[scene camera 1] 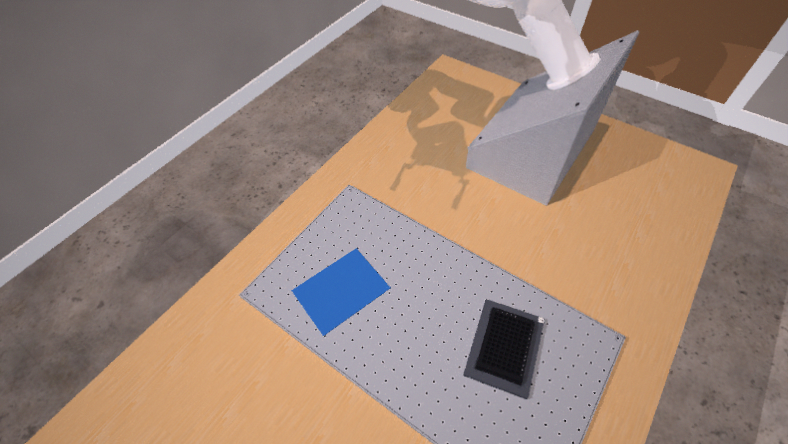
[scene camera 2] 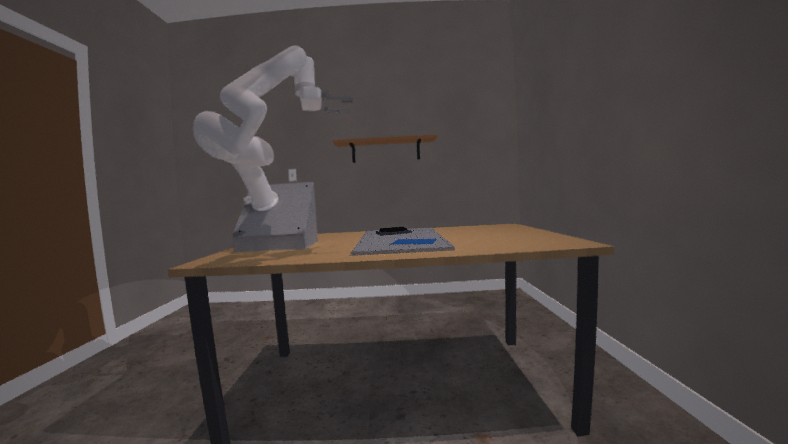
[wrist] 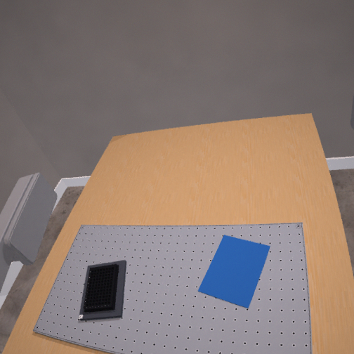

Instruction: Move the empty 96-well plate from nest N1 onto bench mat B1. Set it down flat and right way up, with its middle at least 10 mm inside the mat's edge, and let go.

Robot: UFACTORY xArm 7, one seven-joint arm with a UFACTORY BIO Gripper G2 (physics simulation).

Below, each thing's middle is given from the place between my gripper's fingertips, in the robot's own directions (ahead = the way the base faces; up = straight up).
The black 96-well plate (scene camera 1: 504, 351) is 530 mm below my hand, 380 mm to the left of it and 190 mm ahead of it. Round my hand: blue bench mat (scene camera 1: 330, 297) 550 mm below, 230 mm ahead, 30 mm to the left; then dark grey nest (scene camera 1: 491, 380) 550 mm below, 380 mm to the left, 190 mm ahead.
